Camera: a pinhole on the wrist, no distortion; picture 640 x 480 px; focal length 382.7 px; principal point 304.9 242.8 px. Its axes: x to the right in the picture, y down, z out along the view. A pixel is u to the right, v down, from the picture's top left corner.
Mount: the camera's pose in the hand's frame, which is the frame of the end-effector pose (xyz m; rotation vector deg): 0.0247 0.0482 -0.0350 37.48 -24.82 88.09
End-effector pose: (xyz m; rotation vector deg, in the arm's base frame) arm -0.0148 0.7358 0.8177 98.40 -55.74 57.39
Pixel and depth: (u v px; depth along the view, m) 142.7 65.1 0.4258
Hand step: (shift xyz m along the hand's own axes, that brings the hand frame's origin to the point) 0.2788 -0.3439 0.1511
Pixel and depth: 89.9 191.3 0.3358
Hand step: 0.1149 -0.3058 0.0951
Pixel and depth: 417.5 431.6 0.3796
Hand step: -0.1056 -0.1212 0.3470
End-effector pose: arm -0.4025 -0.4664 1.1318 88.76 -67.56 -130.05
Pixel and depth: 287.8 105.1 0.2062
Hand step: 0.1273 -0.0832 0.1075
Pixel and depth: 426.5 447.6 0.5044
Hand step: -0.1692 -0.1695 0.4827
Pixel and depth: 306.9 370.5 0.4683
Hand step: -0.0635 -0.2589 0.3413
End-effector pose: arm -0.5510 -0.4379 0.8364 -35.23 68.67 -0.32
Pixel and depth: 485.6 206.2 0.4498
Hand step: 0.1334 -0.0692 0.4379
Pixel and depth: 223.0 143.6 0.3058
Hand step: 0.1458 -0.1891 0.1469
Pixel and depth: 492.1 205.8 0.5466
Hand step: 0.1575 -0.0873 0.5456
